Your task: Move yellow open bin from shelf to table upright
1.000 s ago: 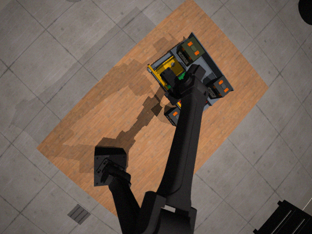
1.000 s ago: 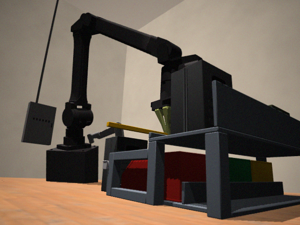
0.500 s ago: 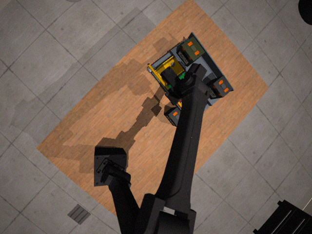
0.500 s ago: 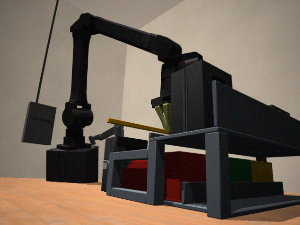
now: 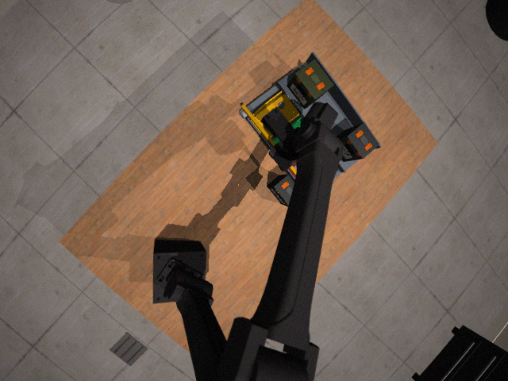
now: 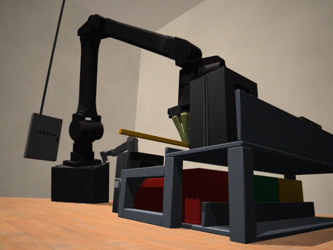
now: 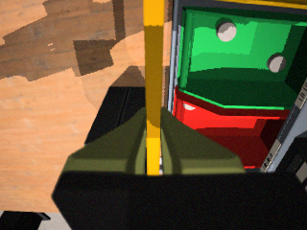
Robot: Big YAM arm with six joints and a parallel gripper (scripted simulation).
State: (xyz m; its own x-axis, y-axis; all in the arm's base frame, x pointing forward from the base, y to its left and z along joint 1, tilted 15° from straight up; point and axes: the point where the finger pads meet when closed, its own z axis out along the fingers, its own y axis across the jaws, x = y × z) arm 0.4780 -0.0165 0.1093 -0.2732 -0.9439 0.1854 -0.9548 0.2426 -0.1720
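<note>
My gripper is now 10 mm above the thin yellow rod. Also, from my hand: red bin (140 mm to the right, 130 mm below, 80 mm ahead); green bin (130 mm below, 110 mm ahead, 30 mm to the right); yellow open bin (140 mm ahead, 130 mm below, 80 mm to the left).
</note>
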